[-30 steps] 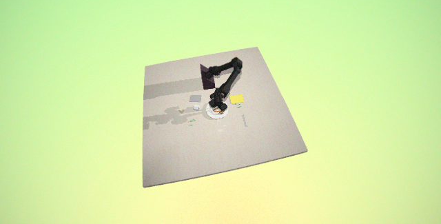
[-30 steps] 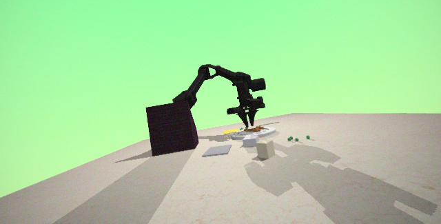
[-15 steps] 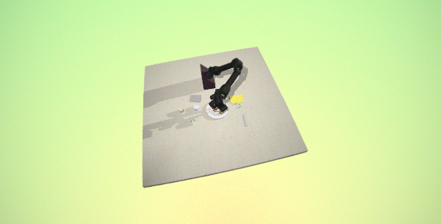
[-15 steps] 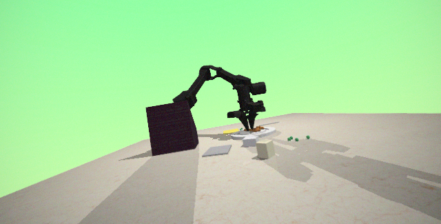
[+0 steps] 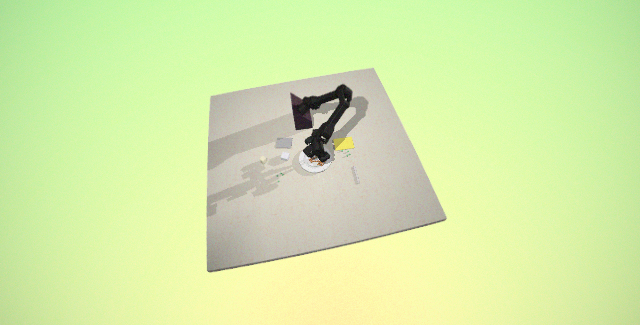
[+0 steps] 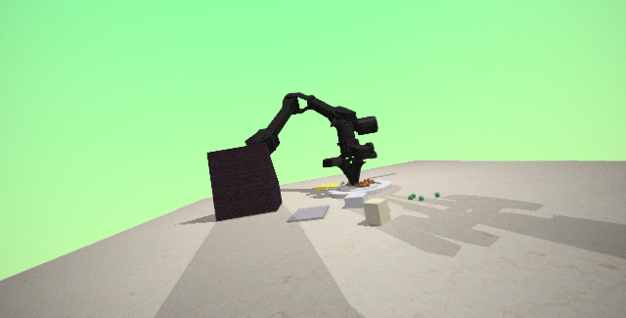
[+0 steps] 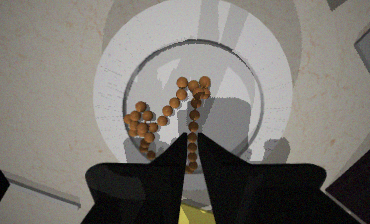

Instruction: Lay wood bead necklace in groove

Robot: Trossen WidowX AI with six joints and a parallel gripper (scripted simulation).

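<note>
Right now the round white bead board is 20 mm to the right of my gripper tip, 10 mm below it and 10 mm ahead of it. Also, from my gripper tip: thin white strip 210 mm to the left, 160 mm ahead, 10 mm below; yellow card 180 mm to the left, 80 mm behind, 10 mm below; grey flat plate 200 mm to the right, 150 mm behind, 10 mm below.
</note>
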